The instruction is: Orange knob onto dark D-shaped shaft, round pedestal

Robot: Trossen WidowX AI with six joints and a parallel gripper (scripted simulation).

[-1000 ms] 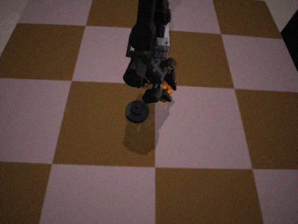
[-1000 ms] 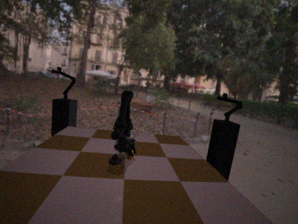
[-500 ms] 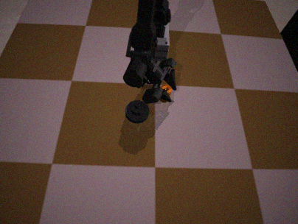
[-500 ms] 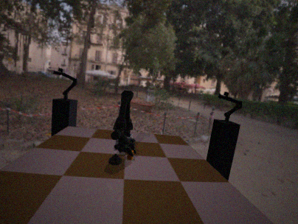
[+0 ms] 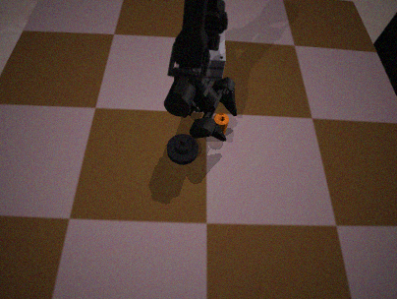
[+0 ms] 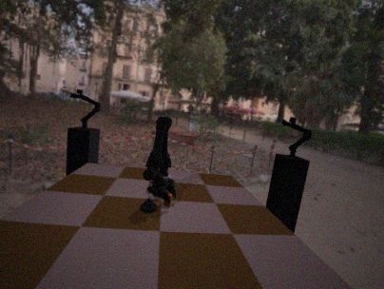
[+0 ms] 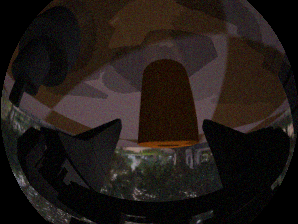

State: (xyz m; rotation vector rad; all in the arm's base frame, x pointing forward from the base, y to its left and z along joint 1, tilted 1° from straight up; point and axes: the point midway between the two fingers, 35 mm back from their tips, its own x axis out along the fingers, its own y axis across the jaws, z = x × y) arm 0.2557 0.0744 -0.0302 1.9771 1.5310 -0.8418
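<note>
Now: the orange knob 30 mm to the right of my gripper tip and 10 mm behind it. The rest, counted from my gripper tip: dark round pedestal: 120 mm to the right, 80 mm ahead.
</note>
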